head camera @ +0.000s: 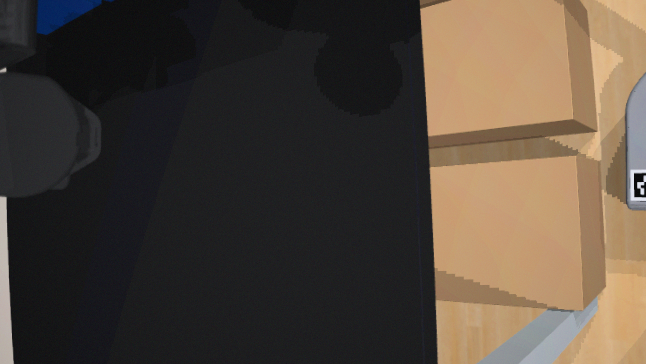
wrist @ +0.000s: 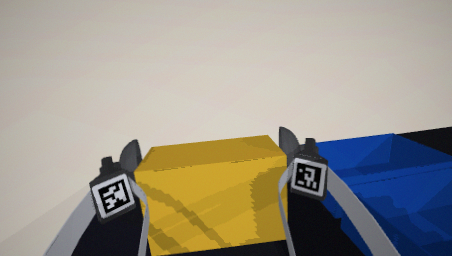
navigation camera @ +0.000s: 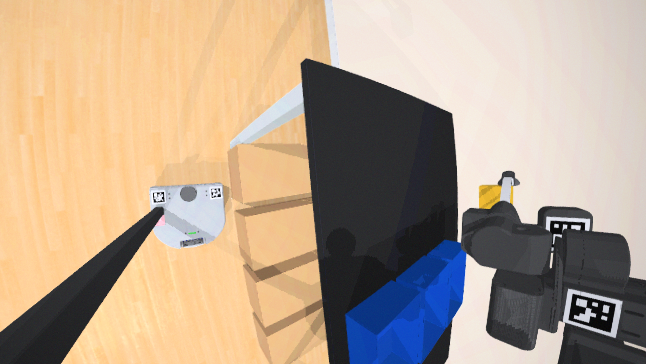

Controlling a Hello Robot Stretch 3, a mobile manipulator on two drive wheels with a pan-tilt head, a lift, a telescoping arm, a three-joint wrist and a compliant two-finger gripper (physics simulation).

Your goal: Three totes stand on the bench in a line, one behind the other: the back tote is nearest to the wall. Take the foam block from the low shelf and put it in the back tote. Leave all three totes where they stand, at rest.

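Frame: origin at the robot's base, x left, y down, z back, level; metres.
Where they show: gripper, fingertip midpoint: (wrist: 211, 151); robot's base, link origin: (navigation camera: 188, 193).
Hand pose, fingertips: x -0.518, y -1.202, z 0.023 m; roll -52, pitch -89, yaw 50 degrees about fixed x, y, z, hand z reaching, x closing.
Things, the pixels of their top centre, and the offset from my fingertips. "spot": a spot on its surface instead. Level surfaces: height alone.
- yellow foam block, top centre: (wrist: 210, 149) (navigation camera: 513, 208) dx +0.021, dy -0.010, dz +0.000 m
- black bench, surface height: dy +0.288 m
- front tote, top centre: (navigation camera: 401, 355) dx +0.107, dy +0.188, dz +0.413 m
- back tote, surface spot: (navigation camera: 451, 250) spot: dx -0.328, dy +0.220, dz +0.250 m
The yellow foam block (navigation camera: 489, 196) (wrist: 215, 205) is held between the two fingertips of my gripper (navigation camera: 506, 187) (wrist: 211, 151), which is shut on it. In the navigation view the block shows beyond the bench's wall-side edge, against the wall. Three blue totes stand in a line on the black bench (head camera: 280, 200) (navigation camera: 380, 150): the front tote (navigation camera: 382, 310), the middle tote, partly hidden behind it, and the back tote (navigation camera: 451, 250) nearest the wall. In the wrist view, blue totes (wrist: 395, 200) show right of the block. A blue corner shows at the head view's top left.
Several cardboard boxes (head camera: 505, 225) (navigation camera: 275, 170) stand in a row below the bench top, on its room side. A grey bench leg (head camera: 540, 335) (navigation camera: 270, 117) slants beside them. The pale wall (navigation camera: 550, 90) (wrist: 215, 65) rises behind the bench. My base (navigation camera: 192, 215) is on the wooden floor.
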